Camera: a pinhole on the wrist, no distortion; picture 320 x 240 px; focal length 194.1 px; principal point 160.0 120.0 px. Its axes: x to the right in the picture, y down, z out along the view. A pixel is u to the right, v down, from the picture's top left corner.
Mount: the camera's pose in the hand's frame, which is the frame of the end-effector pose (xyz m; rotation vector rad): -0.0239 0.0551 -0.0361 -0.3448 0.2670 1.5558
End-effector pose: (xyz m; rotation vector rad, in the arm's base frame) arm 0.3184 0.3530 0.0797 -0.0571 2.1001 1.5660
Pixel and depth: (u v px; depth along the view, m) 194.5 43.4 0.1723
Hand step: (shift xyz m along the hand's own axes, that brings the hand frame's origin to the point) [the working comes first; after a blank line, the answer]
In the camera's frame: 0.0306 -0.0680 0.1723

0.0355 0.1499 0.1146
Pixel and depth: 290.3 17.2 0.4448
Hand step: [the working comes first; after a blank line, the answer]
In the camera's frame: 0.2986 -0.2356 0.4448

0.1901 0.5040 0.2725
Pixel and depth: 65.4 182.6 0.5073
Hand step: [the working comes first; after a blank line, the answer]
In the camera's frame: -0.2472 0.1636 0.5073

-0.2131 0.0162 0.5188
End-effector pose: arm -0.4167 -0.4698 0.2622 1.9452 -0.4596 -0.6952
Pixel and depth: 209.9 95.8 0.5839
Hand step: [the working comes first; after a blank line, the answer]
In the camera's frame: 0.1501 -0.0728 0.5839

0.0202 0.4167 0.4498
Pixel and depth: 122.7 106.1 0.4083
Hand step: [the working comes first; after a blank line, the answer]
In the camera's frame: -0.0785 -0.0292 0.4083

-0.0152 0.1379 0.3723
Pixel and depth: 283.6 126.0 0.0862
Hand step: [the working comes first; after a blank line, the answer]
In the camera's frame: 0.0549 0.0027 0.0862

-0.0307 0.1385 0.0226
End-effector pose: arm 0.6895 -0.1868 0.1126 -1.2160 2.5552 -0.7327
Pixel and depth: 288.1 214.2 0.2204
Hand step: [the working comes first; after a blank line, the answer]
In the camera's frame: 0.1455 0.1070 0.2204

-0.1413 0.2715 0.1073
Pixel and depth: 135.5 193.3 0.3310
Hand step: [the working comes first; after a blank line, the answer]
In the camera's frame: -0.0418 0.1250 0.3310

-0.1653 0.1400 0.2797
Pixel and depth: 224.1 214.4 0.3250
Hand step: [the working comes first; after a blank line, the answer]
In the camera's frame: 0.1073 0.1581 0.3250

-0.1976 0.2751 0.2160
